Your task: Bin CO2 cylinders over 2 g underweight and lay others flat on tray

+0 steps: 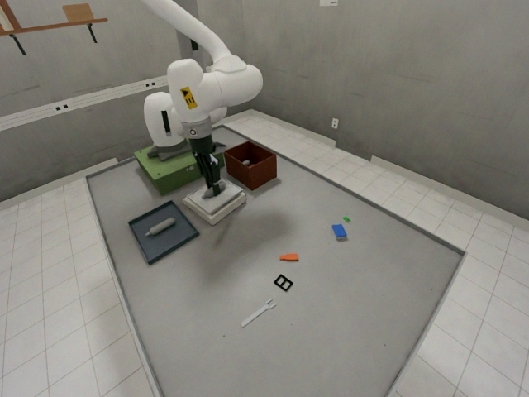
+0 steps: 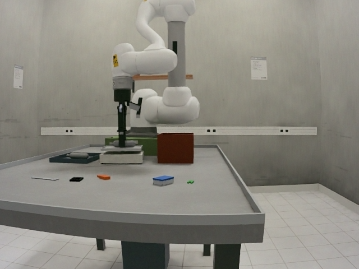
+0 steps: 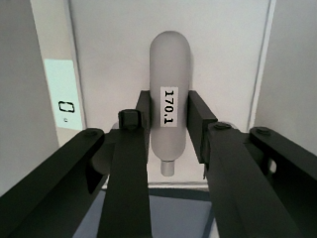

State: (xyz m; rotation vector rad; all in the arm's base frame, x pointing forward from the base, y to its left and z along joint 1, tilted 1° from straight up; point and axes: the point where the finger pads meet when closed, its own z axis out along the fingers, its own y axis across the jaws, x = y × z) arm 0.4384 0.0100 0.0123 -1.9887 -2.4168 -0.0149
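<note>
Now: the scale plate 50 mm below my hand. Also, from my hand: white scale: 60 mm below, 10 mm behind; red-brown scrap bin: 230 mm to the left, 80 mm behind, 70 mm below; dark blue tray: 230 mm to the right, 90 mm below, 10 mm behind.
</note>
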